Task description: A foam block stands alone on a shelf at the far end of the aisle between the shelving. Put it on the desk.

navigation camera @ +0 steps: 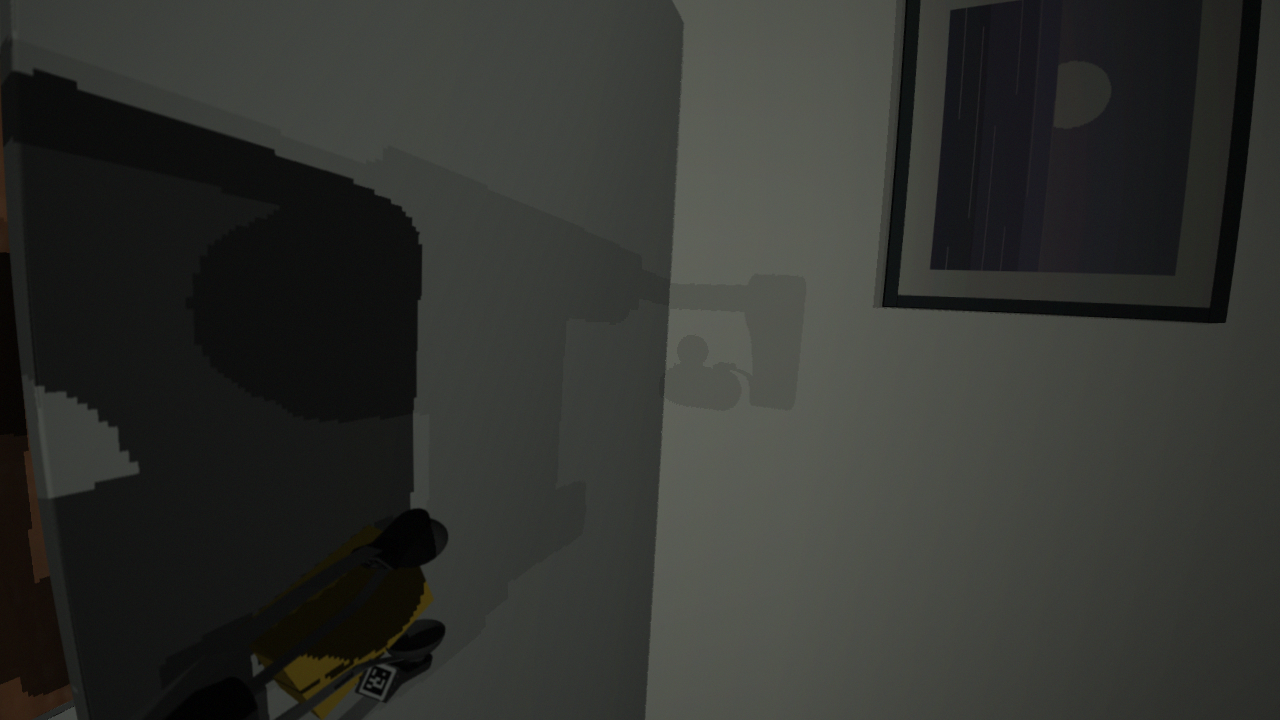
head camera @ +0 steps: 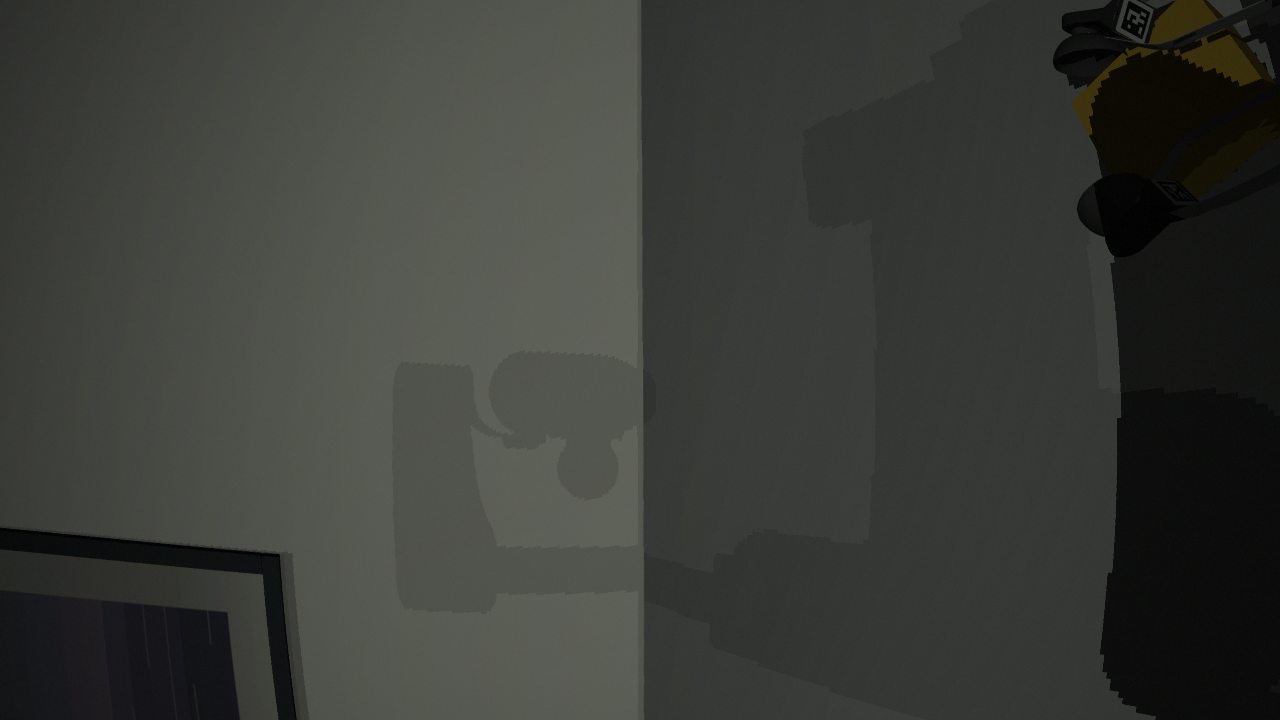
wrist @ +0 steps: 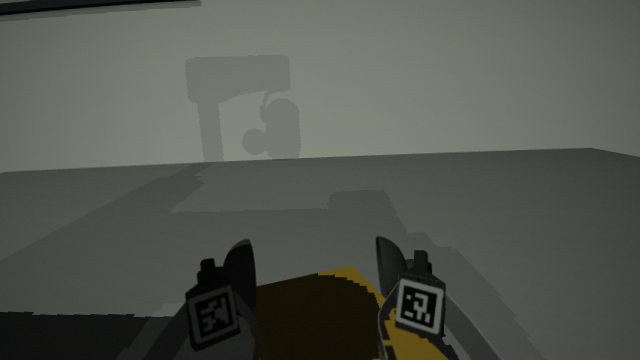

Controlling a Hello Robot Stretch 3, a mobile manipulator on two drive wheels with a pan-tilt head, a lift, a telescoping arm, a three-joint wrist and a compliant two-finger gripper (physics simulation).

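Places are measured from the robot's base along level axes (x ahead, y left, z up), in metres.
Where they show: gripper, fingertip midpoint: (navigation camera: 435, 572) (head camera: 1077, 145) (wrist: 310, 263).
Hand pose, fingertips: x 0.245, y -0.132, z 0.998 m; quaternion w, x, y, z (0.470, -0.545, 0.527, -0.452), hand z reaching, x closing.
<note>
After its pixels a point has its place.
The yellow foam block (head camera: 1154, 116) {x 0.198, y -0.135, z 0.996 m} (navigation camera: 393, 600) {x 0.211, y -0.137, z 0.996 m} (wrist: 315, 320) {x 0.198, y -0.135, z 0.996 m} is between the two dark fingertips, partly in shadow and set at an angle. My gripper (head camera: 1099, 132) {x 0.245, y -0.132, z 0.998 m} (navigation camera: 425, 587) {x 0.245, y -0.132, z 0.998 m} (wrist: 310, 263) {x 0.245, y -0.132, z 0.998 m} is shut on it. The block and fingers are over the grey desk top (head camera: 760, 402) {x 0.616, y -0.030, z 0.950 m} (navigation camera: 519, 268) {x 0.378, y 0.114, z 0.950 m} (wrist: 525, 210) {x 0.439, y -0.390, z 0.950 m}. The block's underside is hidden, so I cannot tell whether it touches the desk. Part of the block is cut off at the bottom of the wrist view.
A pale wall (head camera: 358, 223) {x 0.894, y -0.207, z 1.249 m} (navigation camera: 805, 537) {x 0.898, y -0.311, z 1.241 m} (wrist: 450, 75) {x 0.905, y -0.471, z 1.140 m} stands behind the desk's back edge. A framed picture (head camera: 116, 662) {x 0.852, y 0.266, z 1.530 m} (navigation camera: 1109, 197) {x 0.850, y 0.311, z 1.621 m} hangs on it. Dark shadows of the robot fall across desk and wall. A strip of brown wood floor (navigation camera: 17, 537) {x 0.189, y -0.377, z 0.000 m} shows past the desk's front edge.
</note>
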